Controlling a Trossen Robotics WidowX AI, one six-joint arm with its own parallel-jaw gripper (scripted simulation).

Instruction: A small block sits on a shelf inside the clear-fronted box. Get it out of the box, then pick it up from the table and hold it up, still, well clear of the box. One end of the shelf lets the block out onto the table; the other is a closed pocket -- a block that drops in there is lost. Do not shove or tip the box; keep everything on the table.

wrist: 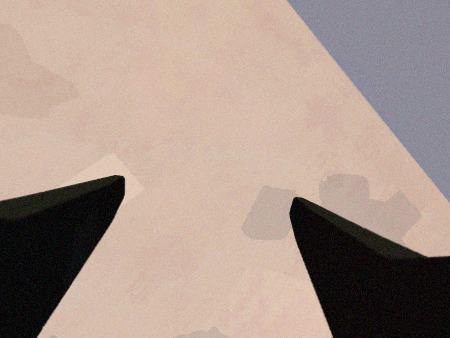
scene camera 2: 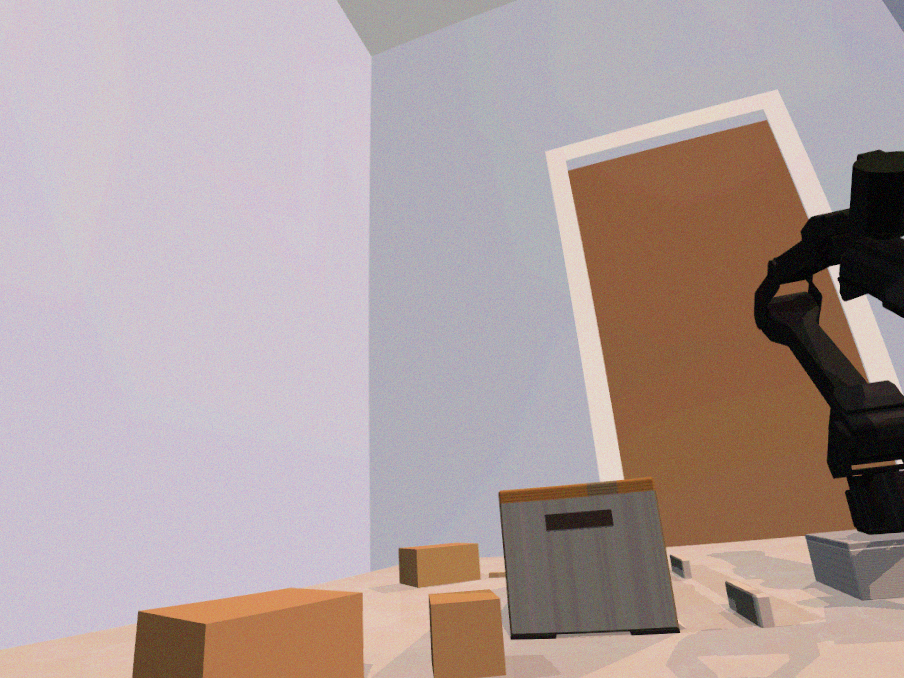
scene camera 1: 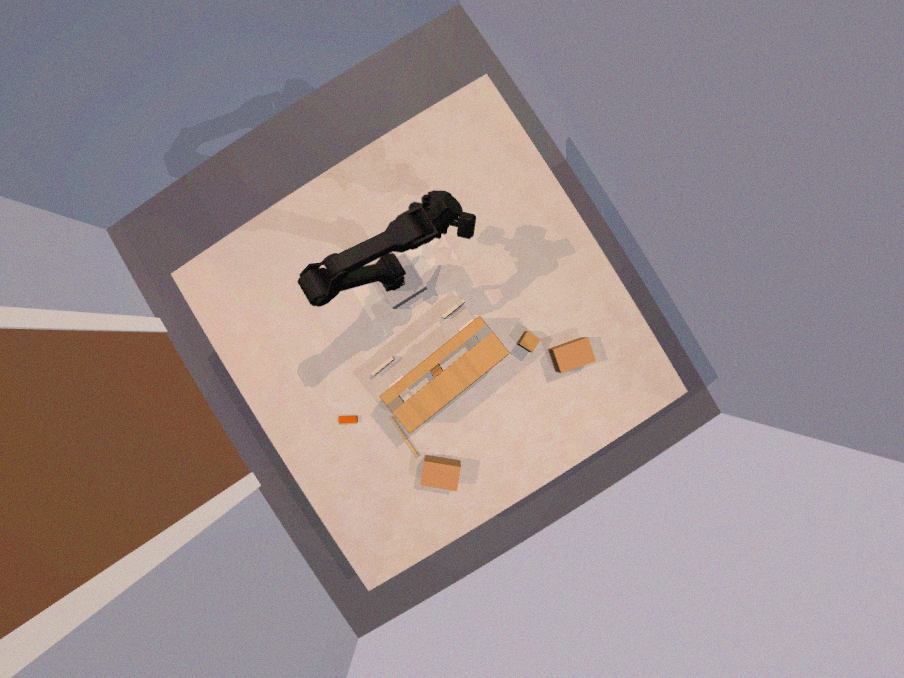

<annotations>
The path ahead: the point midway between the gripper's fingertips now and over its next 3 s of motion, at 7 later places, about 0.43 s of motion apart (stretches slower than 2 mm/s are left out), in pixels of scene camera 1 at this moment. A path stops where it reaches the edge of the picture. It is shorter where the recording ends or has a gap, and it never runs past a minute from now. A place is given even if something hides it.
My gripper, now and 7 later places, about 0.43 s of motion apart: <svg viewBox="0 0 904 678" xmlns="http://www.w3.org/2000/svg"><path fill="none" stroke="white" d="M452 213L472 280L445 343L435 352L435 352L435 351L435 350L433 352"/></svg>
</annotations>
